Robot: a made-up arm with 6 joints.
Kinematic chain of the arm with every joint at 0, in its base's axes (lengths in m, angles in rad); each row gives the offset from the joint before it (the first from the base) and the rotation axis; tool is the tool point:
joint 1: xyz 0 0 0.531 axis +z
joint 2: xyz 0 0 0 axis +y
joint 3: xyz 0 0 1.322 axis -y
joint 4: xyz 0 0 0 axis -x
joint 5: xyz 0.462 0 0 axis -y
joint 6: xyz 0 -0.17 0 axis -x
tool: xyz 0 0 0
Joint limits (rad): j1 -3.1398..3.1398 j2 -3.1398..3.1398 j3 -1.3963..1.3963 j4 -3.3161..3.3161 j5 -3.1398..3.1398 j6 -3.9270..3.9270
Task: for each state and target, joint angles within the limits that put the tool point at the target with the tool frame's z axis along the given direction. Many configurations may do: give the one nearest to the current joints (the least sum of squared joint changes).
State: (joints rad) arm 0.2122 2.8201 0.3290 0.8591 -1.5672 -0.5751
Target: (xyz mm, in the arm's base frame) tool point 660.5 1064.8 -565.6 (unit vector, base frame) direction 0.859 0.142 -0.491
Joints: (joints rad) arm 1.1187 2.0666 0.4373 0.7094 -1.7006 -1.0873
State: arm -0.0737 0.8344 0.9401 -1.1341 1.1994 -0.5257
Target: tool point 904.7 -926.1 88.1 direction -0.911 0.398 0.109
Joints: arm -0.7691 1.5350 0.2543 -1.3557 1.1733 -1.1569
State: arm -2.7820 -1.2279 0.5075 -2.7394 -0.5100 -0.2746
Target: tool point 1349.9 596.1 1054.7 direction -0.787 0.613 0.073
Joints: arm -2.6537 -1.5197 0.6517 -2.2455 0.1779 0.2772
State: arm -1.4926 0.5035 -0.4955 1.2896 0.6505 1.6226
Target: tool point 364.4 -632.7 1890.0 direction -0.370 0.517 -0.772
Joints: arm -1.1197 0.1844 -0.0308 1.8824 1.2078 1.0720
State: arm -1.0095 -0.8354 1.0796 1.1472 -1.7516 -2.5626
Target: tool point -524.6 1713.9 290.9 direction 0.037 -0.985 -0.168
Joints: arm -1.3133 -1.6745 1.3580 1.1412 -1.3985 -2.9949
